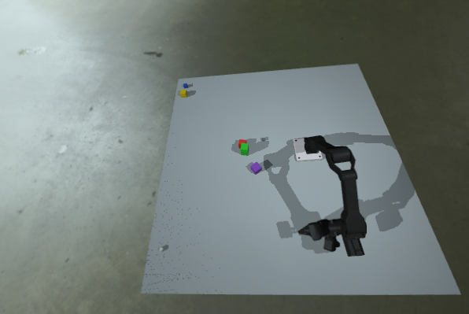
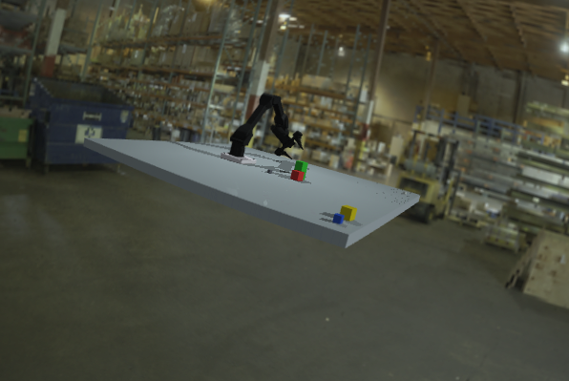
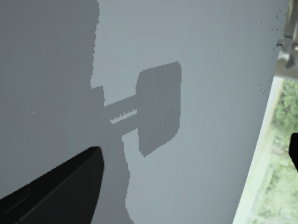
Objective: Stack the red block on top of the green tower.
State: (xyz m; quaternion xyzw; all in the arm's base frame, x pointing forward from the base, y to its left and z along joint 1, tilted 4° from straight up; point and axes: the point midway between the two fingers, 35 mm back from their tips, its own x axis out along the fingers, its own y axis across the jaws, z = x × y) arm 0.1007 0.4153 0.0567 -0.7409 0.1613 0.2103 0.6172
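Right now the red block is 470 mm to the right of my gripper tip, 240 mm ahead of it and 40 mm below it. The rest, counted from my gripper tip: small grey cube: 500 mm to the right, 120 mm ahead, 50 mm below; then yellow block: 900 mm to the right, 640 mm ahead, 40 mm below; then purple block: 320 mm to the right, 180 mm ahead, 40 mm below.
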